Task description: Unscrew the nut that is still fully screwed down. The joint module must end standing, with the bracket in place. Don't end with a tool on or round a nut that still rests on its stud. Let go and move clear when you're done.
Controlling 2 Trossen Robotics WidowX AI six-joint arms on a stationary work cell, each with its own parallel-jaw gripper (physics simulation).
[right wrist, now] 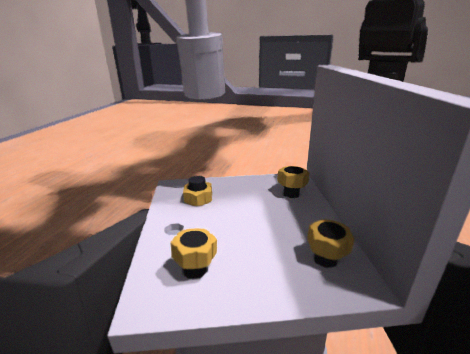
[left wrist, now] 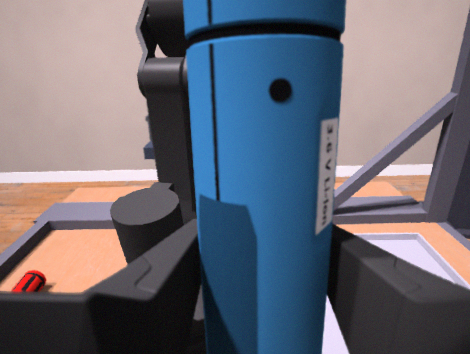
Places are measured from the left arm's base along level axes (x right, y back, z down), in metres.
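Where they show: left gripper, fingertip midpoint: (left wrist: 259, 231); right gripper, fingertip midpoint: (right wrist: 246, 217).
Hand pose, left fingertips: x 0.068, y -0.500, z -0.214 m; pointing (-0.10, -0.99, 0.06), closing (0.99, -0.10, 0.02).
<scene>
Things, the pixels of their centre, and the offset from my left fingertips.
- blue power screwdriver at the middle of its body: (left wrist: 261, 289) dy +0.018, dx +0.001, dz +0.011 m
- grey L-shaped bracket at the middle of its body: (right wrist: 252, 175) dy +0.015, dx -0.019, dz +0.150 m
- joint module at the middle of its body: (right wrist: 251, 287) dy +0.015, dx -0.019, dz +0.196 m
- far-left yellow nut at the middle of its body: (right wrist: 198, 192) dy +0.022, dx +0.005, dz +0.165 m
- red-handled tool at the middle of its body: (left wrist: 15, 303) dy -0.147, dx -0.303, dz +0.218 m
My left gripper (left wrist: 259, 231) is shut on a blue power screwdriver (left wrist: 265, 150) with a "3.6 V Li-Ion" label, held upright. Its grey socket (right wrist: 202, 67) hangs in the air beyond and above the bracket's far edge, apart from the nuts. The grey L-shaped bracket (right wrist: 250, 240) lies on the joint module (right wrist: 250, 345), its tall wall at the right. The far-left yellow nut (right wrist: 198, 195) sits down on the plate, its black stud poking out above. Three other nuts (right wrist: 194, 247) (right wrist: 330, 239) (right wrist: 293, 176) sit raised on their studs. My right gripper (right wrist: 246, 217) is shut on the joint module, mostly hidden under the bracket.
A red-handled tool (left wrist: 30, 282) lies at the left in the left wrist view, near a dark cylinder (left wrist: 146, 210). A white tray (left wrist: 420, 255) is at the right. Grey frame beams (left wrist: 395, 150) (right wrist: 125, 50) and a dark cabinet (right wrist: 295, 62) stand behind.
</scene>
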